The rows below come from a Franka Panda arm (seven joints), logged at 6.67 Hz.
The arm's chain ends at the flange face. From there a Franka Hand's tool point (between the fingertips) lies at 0.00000 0.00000 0.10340 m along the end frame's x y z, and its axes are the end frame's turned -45 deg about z.
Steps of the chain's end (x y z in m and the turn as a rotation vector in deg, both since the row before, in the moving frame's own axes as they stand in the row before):
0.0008 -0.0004 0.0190 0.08 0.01 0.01
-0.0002 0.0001 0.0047 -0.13 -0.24 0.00
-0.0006 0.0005 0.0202 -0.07 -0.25 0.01
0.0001 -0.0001 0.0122 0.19 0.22 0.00
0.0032 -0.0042 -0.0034 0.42 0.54 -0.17
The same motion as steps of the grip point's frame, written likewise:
0.0010 0.0002 0.0190 0.05 0.06 0.01
-0.0007 -0.0002 0.0047 0.08 -0.26 0.00
-0.0012 -0.0003 0.0202 0.13 -0.23 0.01
0.0007 0.0000 0.0122 -0.02 0.29 0.00
0.0065 -0.0006 -0.0034 -0.08 0.68 -0.17

